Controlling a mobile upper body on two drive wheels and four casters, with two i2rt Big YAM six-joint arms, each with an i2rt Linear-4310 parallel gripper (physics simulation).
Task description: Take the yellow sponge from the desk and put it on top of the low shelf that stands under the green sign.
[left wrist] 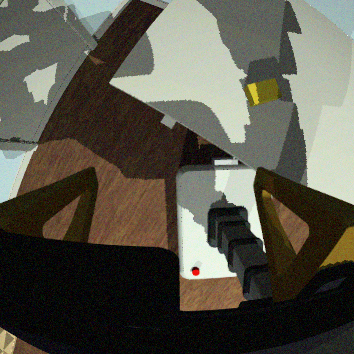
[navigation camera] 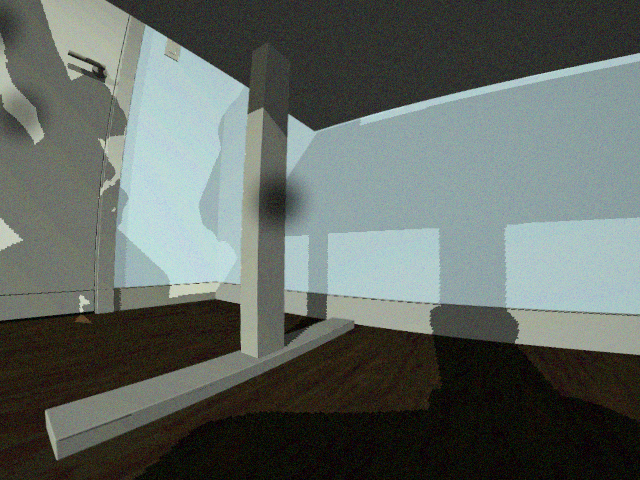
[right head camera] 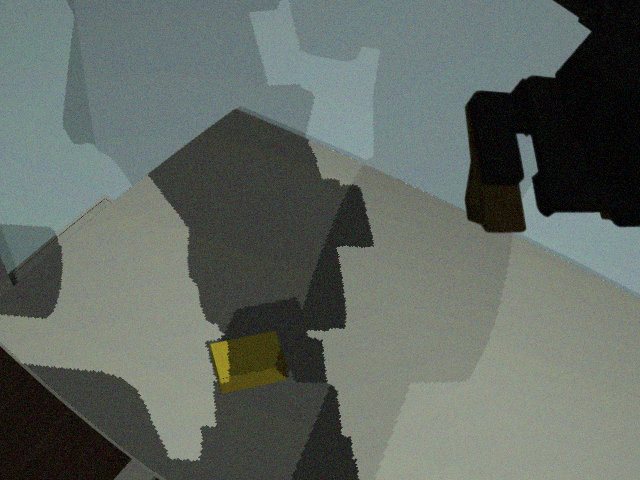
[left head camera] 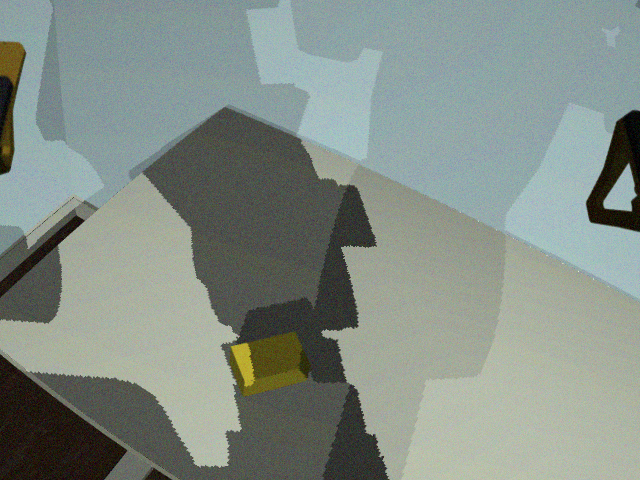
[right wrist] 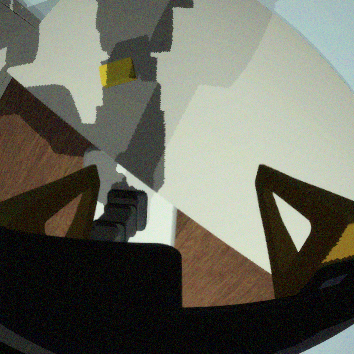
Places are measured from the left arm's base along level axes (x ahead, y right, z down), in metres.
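Pixels of known places: left gripper, between the fingertips: [left wrist: 175,175]; right gripper, between the fingertips: [right head camera: 539,208] [left head camera: 638,212] [right wrist: 177,172].
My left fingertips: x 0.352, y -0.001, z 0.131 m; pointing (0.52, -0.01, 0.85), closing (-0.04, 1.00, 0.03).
Behind a point stands the place of what it marks.
The yellow sponge [left head camera: 271,364] {x 0.548, y 0.260, z 0.645 m} [right head camera: 248,361] {x 0.550, y 0.261, z 0.645 m} [left wrist: 265,92] {x 0.555, y 0.261, z 0.645 m} [right wrist: 117,72] {x 0.555, y 0.267, z 0.645 m} lies flat on the pale desk [left head camera: 465,335] {x 0.628, y 0.598, z 0.690 m} [right head camera: 439,335] {x 0.634, y 0.567, z 0.690 m} [left wrist: 190,65] {x 0.656, y 0.039, z 0.690 m} [right wrist: 215,125] {x 0.421, y 0.566, z 0.690 m}, partly in shadow, inward from the near edge. My left gripper [left wrist: 175,175] {x 0.352, y -0.001, z 0.131 m} is open and empty, with the sponge beyond its right finger in the left wrist view. My right gripper [right wrist: 177,172] {x 0.341, y 0.448, z 0.137 m} is open and empty, with the sponge beyond its fingers, towards the upper left in the right wrist view. Both grippers are apart from the sponge. The low shelf and the green sign do not show.
The near desk edge is close to my white base [left wrist: 200,240] {x -0.072, y 0.084, z 1.150 m} [right wrist: 160,220] {x -0.047, y 0.405, z 1.150 m}. In the navigation view, the desk's underside [navigation camera: 413,51] is overhead, and a desk leg [navigation camera: 263,232] {x 0.826, y 0.105, z 1.141 m} stands on a long foot [navigation camera: 155,392]. A door [navigation camera: 51,180] {x 1.037, y -0.699, z 0.944 m} is at the left. Blue walls stand behind the desk.
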